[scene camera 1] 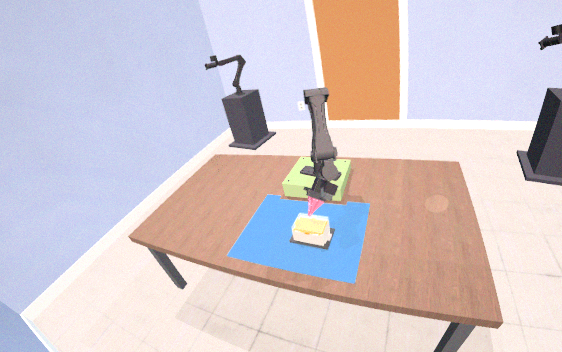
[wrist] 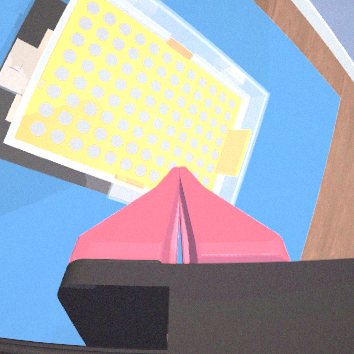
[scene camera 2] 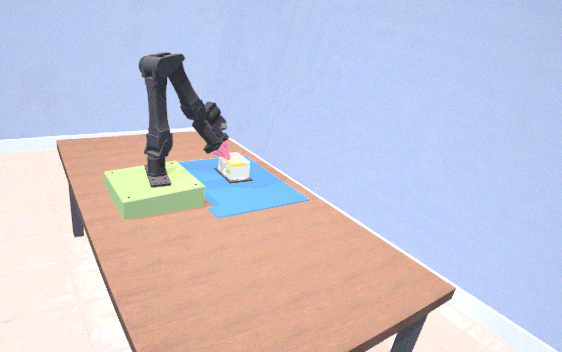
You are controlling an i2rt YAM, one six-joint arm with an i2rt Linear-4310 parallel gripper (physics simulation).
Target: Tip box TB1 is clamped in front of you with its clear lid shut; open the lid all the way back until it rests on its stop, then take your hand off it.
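Frame: origin at the arm's base, x right, y back, z down, level; metres.
Seen in the pictures: gripper, fingertip midpoint: (scene camera 1: 308, 215) (wrist: 179, 177) (scene camera 2: 229, 159); arm's base at its link origin: (scene camera 2: 157, 175).
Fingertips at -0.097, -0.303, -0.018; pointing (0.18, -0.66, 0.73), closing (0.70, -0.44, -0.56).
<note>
Pixels of each thing's top centre, then the offset from my fingertips to it, as dx, dy, dz. "spot": a spot on its surface instead. Level surfaces: height alone.
- Tip box TB1 at its top centre: (wrist: 174, 108) (scene camera 1: 310, 222) (scene camera 2: 234, 157) -0.019, -0.027, +0.002
- dark base plate at a spot on its surface: (scene camera 2: 241, 180) spot: +0.058, -0.038, +0.072
- yellow tab at its top centre: (wrist: 243, 152) +0.037, -0.035, +0.005
- blue mat at its surface level: dz +0.079
- wooden table at its surface level: dz +0.082
Tip box TB1 (scene camera 1: 311, 237) (scene camera 2: 240, 173) (wrist: 117, 92) is a small whitish box with a yellow perforated top inside, held on a dark base plate (scene camera 2: 241, 180). Its clear lid (wrist: 256, 111) looks shut over the yellow top; its pale see-through rim shows around it in the wrist view. A yellow tab (wrist: 235, 152) shows on one short side. My gripper (scene camera 1: 310, 214) (scene camera 2: 229, 158) (wrist: 179, 177) is shut and empty, its pink fingertips together at the box's edge on the arm's side. Whether the tips touch the lid, I cannot tell.
The box stands on a blue mat (scene camera 1: 260, 240) (scene camera 2: 280, 194) (wrist: 300, 130) on a wooden table (scene camera 1: 415, 260) (scene camera 2: 280, 265). The arm's green base block (scene camera 1: 295, 189) (scene camera 2: 162, 206) is behind the mat. Other arms stand on dark pedestals (scene camera 1: 246, 119) (scene camera 1: 549, 132) beyond the table.
</note>
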